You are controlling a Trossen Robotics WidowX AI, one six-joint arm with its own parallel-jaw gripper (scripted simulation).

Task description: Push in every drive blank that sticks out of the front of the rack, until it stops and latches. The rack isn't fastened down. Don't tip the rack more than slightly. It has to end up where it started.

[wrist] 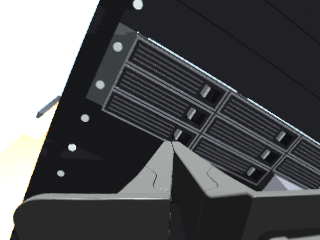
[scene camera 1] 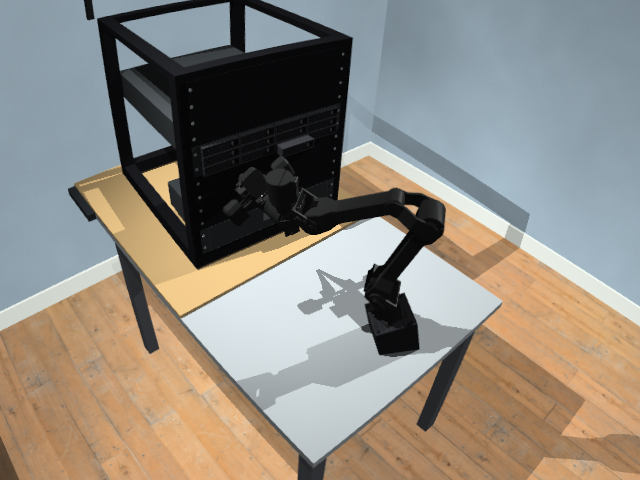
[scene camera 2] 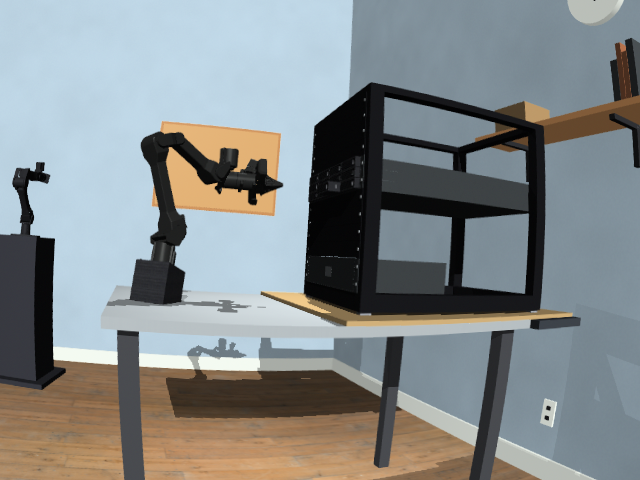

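A black open-frame rack (scene camera 1: 210,101), (wrist: 86,151), (scene camera 2: 346,225) is visible. Also visible: my gripper (scene camera 2: 283,185); a tan board (scene camera 1: 111,196); a drive blank (wrist: 143,55), a drive blank (wrist: 213,152) and a drive blank (wrist: 234,108).
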